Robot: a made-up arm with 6 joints. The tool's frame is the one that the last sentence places.
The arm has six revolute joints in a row. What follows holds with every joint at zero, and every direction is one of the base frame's.
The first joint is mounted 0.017 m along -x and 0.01 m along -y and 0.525 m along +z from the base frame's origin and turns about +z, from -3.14 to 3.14 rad.
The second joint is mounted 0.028 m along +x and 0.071 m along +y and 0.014 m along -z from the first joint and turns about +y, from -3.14 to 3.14 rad.
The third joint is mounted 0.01 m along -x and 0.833 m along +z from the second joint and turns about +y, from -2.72 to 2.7 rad.
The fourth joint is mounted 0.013 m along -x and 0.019 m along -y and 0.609 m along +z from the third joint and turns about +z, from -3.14 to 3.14 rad.
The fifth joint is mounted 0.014 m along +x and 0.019 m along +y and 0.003 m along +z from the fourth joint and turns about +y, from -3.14 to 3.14 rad.
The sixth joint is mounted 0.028 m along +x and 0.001 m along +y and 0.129 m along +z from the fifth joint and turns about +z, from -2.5 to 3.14 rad.
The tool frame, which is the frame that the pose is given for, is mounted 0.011 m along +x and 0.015 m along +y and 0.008 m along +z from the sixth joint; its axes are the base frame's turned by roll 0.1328, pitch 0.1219 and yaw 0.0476 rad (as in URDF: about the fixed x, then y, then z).
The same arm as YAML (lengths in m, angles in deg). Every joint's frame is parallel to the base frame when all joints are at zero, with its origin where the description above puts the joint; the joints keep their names.
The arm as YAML. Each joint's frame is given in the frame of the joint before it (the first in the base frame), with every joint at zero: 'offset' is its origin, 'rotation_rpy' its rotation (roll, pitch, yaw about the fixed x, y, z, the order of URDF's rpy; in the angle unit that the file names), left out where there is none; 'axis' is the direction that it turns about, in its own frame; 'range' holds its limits. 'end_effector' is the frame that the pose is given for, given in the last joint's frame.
length_unit: m
angle_unit: deg
chain:
  - id: joint 1
    offset: [-0.017, -0.01, 0.525]
    axis: [0.0, 0.0, 1.0]
    range: [-179.91, 179.91]
  - id: joint 2
    offset: [0.028, 0.071, -0.014]
    axis: [0.0, 1.0, 0.0]
    range: [-179.91, 179.91]
  - id: joint 3
    offset: [-0.01, 0.0, 0.833]
    axis: [0.0, 1.0, 0.0]
    range: [-155.84, 154.7]
  - id: joint 4
    offset: [-0.013, -0.019, 0.609]
    axis: [0.0, 0.0, 1.0]
    range: [-179.91, 179.91]
  - id: joint 5
    offset: [0.014, 0.019, 0.003]
    axis: [0.0, 1.0, 0.0]
    range: [-179.91, 179.91]
  - id: joint 6
    offset: [0.028, 0.001, 0.129]
    axis: [0.0, 0.0, 1.0]
    range: [-143.24, 179.91]
end_effector:
  offset: [0.011, 0.015, 0.008]
  rotation_rpy: [7.61, 6.98, 2.73]

